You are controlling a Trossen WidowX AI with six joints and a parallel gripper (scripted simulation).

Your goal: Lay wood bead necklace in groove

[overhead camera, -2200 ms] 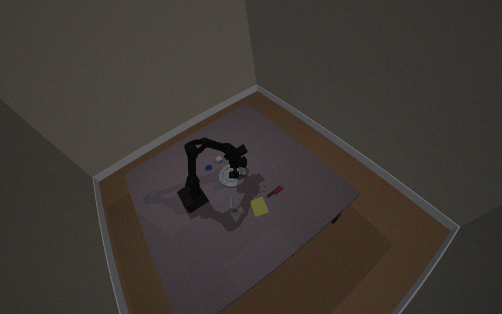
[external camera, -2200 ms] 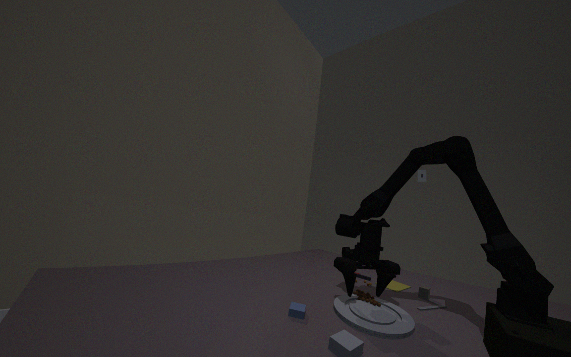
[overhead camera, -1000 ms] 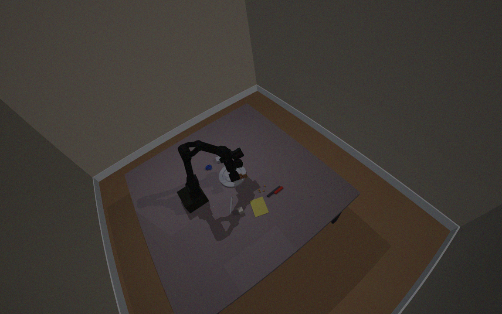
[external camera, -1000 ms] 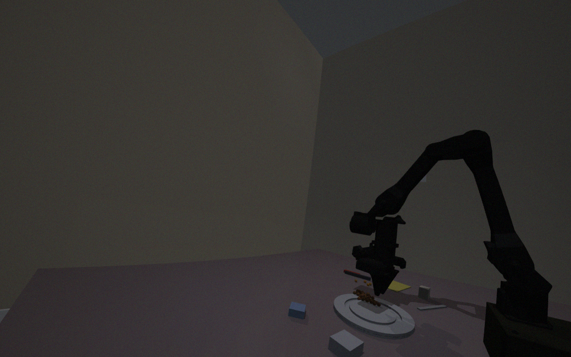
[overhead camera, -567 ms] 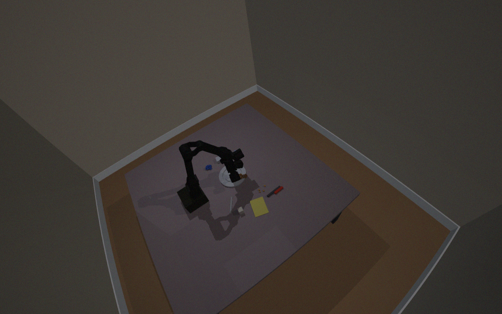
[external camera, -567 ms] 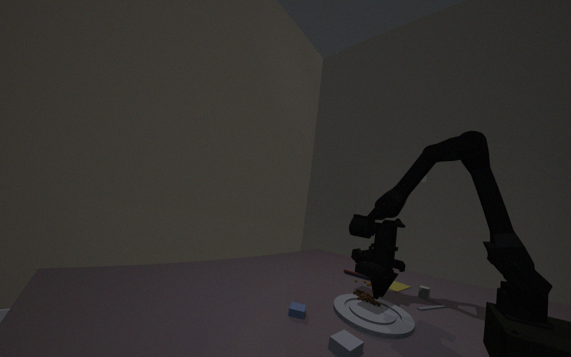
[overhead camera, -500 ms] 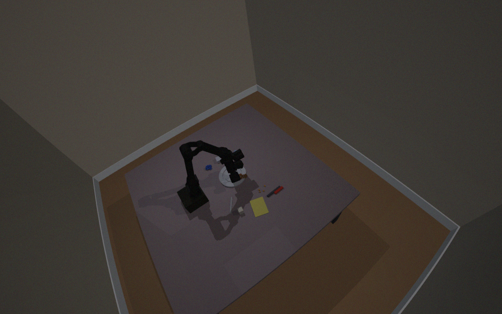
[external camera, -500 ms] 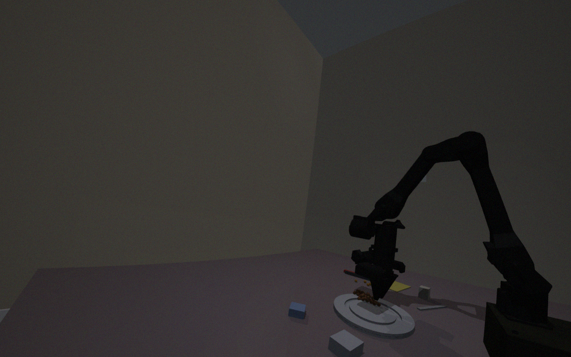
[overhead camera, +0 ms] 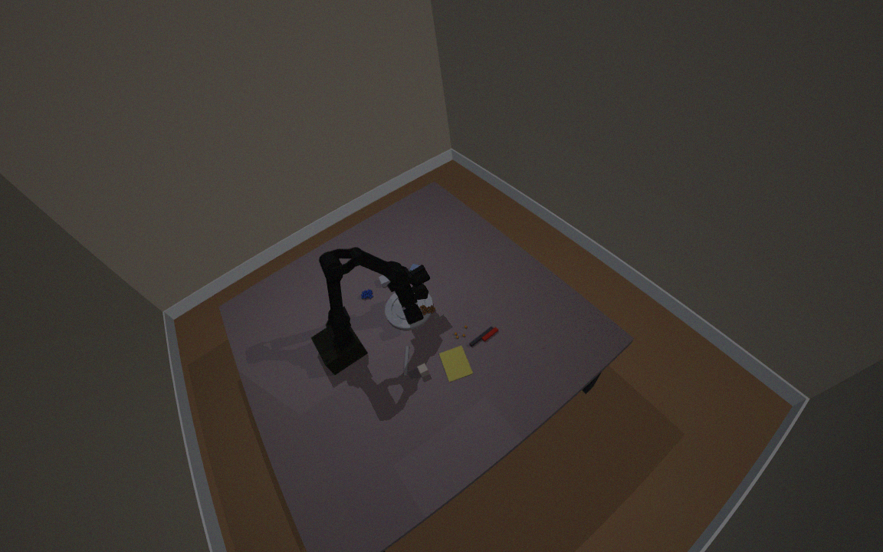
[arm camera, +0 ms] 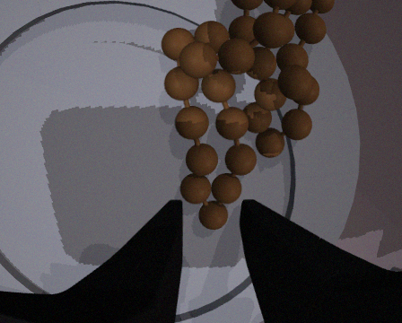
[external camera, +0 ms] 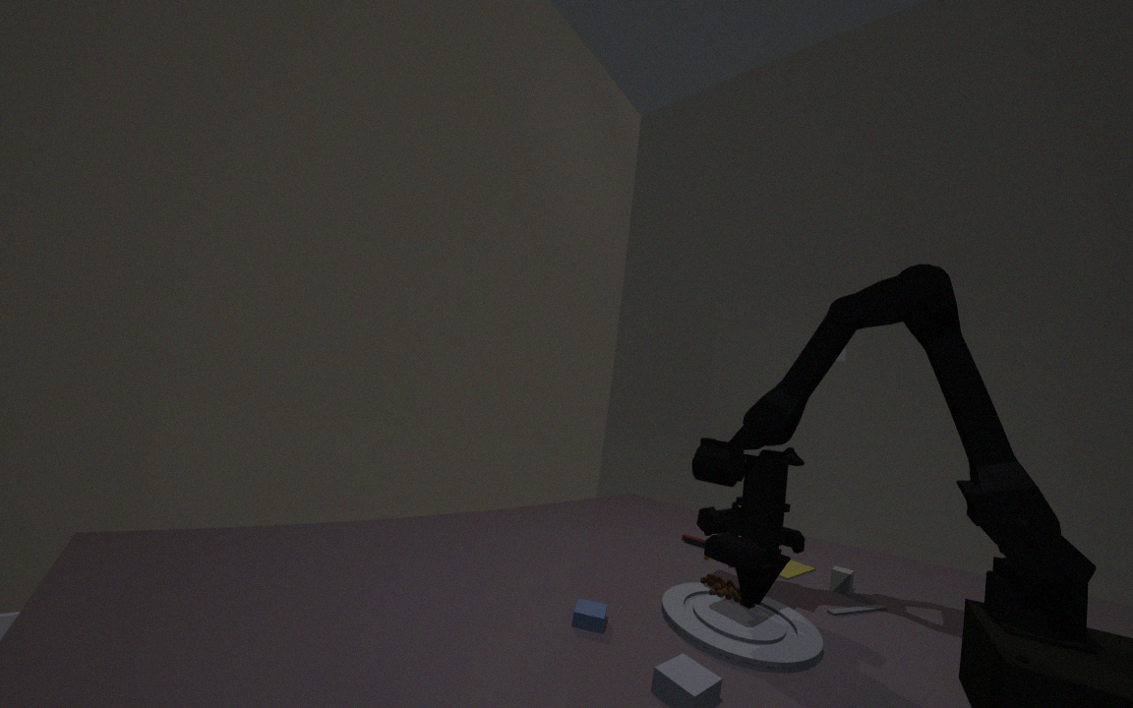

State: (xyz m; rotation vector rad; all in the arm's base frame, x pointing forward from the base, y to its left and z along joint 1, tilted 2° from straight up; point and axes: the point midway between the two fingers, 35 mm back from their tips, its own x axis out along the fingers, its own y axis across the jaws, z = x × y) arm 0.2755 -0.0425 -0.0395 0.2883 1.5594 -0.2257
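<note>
Right now the round bead board is 1 cm ahead of my gripper tip, 4 cm to the left of it and 1 cm below it. Round my gripper tip: grey block: 2 cm ahead, 23 cm to the left; then blue block: 16 cm ahead, 18 cm to the left, 1 cm below; then thin stick: 14 cm behind, 14 cm to the right, 1 cm below.
</note>
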